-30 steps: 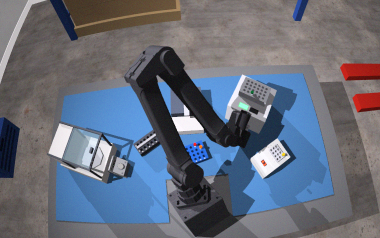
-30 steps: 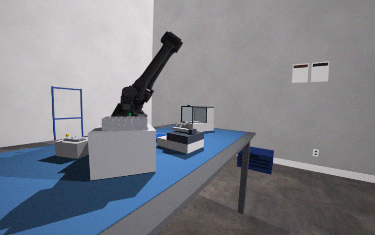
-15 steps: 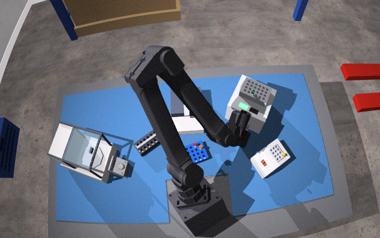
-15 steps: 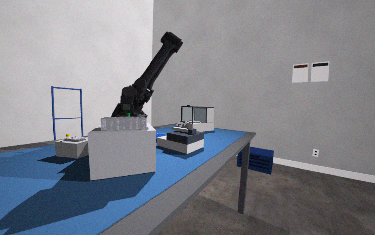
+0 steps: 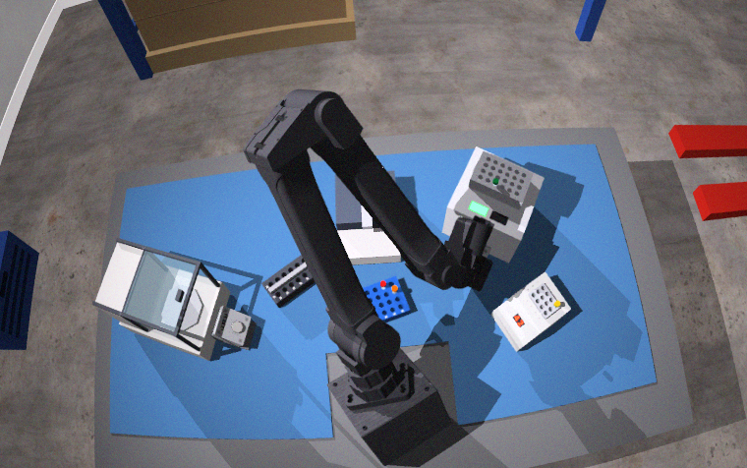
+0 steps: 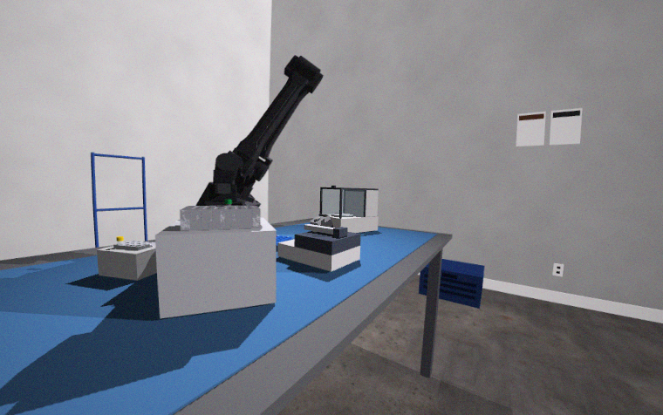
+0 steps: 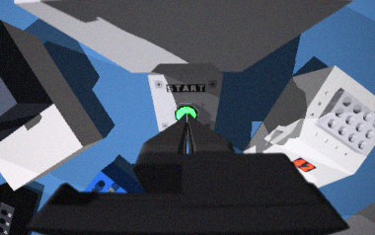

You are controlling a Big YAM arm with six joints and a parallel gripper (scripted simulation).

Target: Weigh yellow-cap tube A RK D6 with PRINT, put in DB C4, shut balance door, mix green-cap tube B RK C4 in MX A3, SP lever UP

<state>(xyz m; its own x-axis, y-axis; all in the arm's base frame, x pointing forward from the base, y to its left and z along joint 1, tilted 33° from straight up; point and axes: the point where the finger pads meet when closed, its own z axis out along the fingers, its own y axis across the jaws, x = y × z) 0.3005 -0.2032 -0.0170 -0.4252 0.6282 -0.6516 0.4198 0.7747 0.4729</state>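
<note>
Right now the green start key is 1 cm ahead of my hand and 1 cm below it. From my hand the other things lie so: dry block DB (11 cm behind, 15 cm to the right, 4 cm below); blue rack (7 cm behind, 21 cm to the left, 6 cm below); spectrophotometer lever (14 cm ahead, 22 cm to the left, 2 cm above).
</note>
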